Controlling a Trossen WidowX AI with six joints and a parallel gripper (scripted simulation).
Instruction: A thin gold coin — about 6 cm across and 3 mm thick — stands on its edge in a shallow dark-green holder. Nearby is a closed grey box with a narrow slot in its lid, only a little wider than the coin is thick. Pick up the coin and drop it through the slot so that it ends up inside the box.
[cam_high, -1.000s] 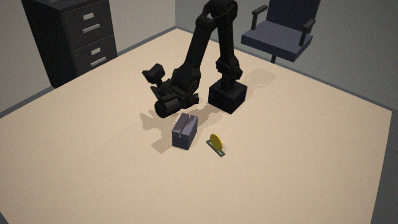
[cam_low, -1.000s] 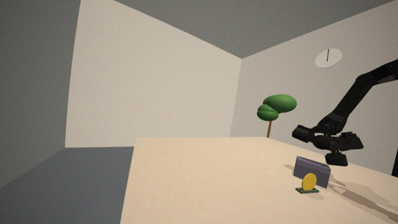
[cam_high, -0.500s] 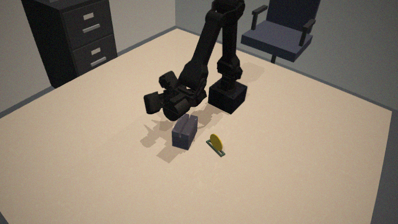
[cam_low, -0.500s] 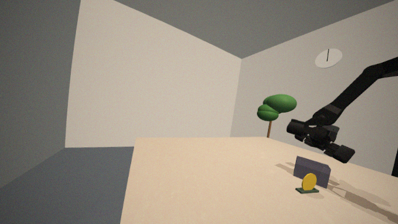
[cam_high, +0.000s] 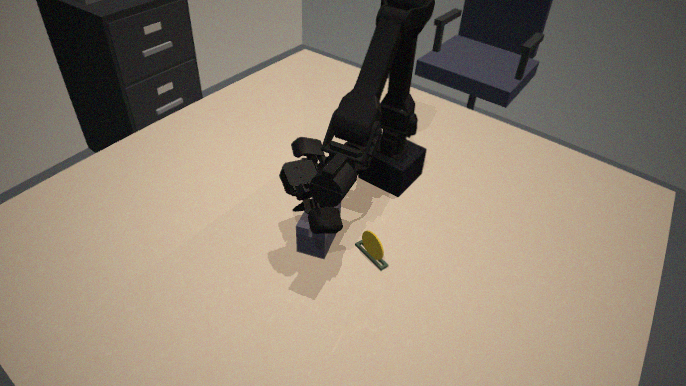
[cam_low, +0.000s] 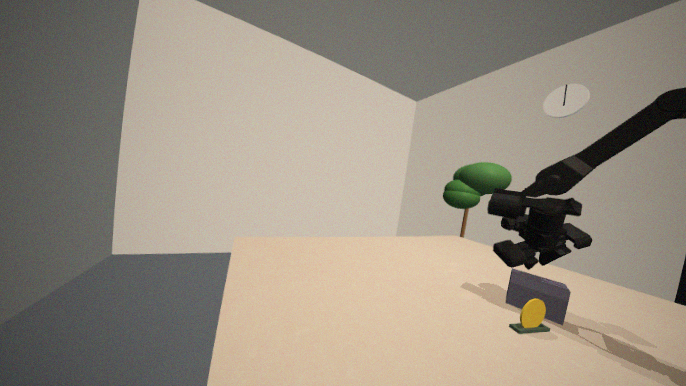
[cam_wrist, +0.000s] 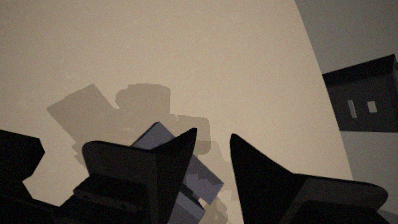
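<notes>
My gripper tip is 40 mm past the gold coin, 170 mm to the right of it and 60 mm above it.
</notes>
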